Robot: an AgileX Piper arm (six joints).
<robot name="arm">
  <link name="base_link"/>
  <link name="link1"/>
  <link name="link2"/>
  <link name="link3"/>
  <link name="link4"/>
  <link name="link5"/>
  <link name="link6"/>
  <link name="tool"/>
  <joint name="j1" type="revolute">
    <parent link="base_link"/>
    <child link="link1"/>
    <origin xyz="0 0 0.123"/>
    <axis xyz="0 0 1"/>
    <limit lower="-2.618" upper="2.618"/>
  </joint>
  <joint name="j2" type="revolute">
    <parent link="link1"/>
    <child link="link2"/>
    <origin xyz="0 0 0"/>
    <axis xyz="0 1 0"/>
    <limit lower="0" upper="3.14"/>
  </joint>
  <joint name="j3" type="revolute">
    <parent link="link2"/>
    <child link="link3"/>
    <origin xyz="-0.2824 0 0.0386"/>
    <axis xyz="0 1 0"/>
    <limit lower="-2.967" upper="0"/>
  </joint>
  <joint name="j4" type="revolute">
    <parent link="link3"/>
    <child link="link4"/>
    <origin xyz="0.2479 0 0.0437"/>
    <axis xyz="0.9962 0 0.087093"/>
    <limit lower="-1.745" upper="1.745"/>
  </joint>
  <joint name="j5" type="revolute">
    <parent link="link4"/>
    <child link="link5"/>
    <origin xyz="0 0 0"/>
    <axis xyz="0 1 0"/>
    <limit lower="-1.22" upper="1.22"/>
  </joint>
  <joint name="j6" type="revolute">
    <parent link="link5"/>
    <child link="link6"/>
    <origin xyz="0.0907 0 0.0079"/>
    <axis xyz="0.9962 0 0.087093"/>
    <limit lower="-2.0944" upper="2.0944"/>
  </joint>
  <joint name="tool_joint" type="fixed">
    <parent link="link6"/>
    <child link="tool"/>
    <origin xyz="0 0 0" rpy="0 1.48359 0"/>
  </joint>
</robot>
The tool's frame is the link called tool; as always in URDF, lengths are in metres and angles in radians.
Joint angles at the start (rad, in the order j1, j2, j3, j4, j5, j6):
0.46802 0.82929 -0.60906 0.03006 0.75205 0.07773
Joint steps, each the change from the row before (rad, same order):
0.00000 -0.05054 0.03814 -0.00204 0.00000 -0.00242
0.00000 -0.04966 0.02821 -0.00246 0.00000 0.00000
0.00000 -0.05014 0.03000 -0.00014 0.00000 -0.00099
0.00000 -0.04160 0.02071 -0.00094 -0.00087 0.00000
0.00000 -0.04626 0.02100 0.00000 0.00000 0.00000
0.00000 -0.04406 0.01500 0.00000 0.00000 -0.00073
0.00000 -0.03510 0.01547 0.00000 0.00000 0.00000
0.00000 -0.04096 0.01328 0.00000 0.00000 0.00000
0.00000 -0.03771 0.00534 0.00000 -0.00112 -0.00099
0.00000 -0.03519 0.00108 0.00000 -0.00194 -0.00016
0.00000 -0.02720 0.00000 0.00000 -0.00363 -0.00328
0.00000 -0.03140 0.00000 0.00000 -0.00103 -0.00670
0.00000 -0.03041 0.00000 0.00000 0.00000 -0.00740
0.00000 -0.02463 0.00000 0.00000 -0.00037 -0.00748
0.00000 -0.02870 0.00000 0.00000 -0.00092 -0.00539
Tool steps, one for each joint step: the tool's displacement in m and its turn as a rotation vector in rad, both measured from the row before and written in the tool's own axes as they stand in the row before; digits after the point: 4 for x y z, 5 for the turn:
0.0111 -0.0012 -0.0031 0.00018 -0.01244 -0.00416
0.0086 -0.0009 -0.0043 -0.00036 -0.02148 -0.00219
0.0091 -0.0008 -0.0037 -0.00178 -0.02006 -0.00144
0.0064 -0.0006 -0.0035 -0.00135 -0.02171 -0.00104
0.0066 -0.0005 -0.0040 -0.00233 -0.02515 -0.00042
0.0050 -0.0004 -0.0046 -0.00267 -0.02893 -0.00122
0.0049 -0.0004 -0.0028 -0.00179 -0.01955 -0.00033
0.0045 -0.0003 -0.0040 -0.00253 -0.02756 -0.00046
0.0023 -0.0001 -0.0049 -0.00302 -0.03335 -0.00153
0.0010 0.0000 -0.0053 -0.00322 -0.03590 -0.00073
0.0004 0.0000 -0.0043 -0.00267 -0.03071 -0.00373
0.0007 0.0000 -0.0049 -0.00270 -0.03231 -0.00722
0.0008 0.0000 -0.0048 -0.00233 -0.03032 -0.00790
0.0006 0.0000 -0.0039 -0.00173 -0.02494 -0.00789
0.0006 0.0000 -0.0045 -0.00185 -0.02956 -0.00586

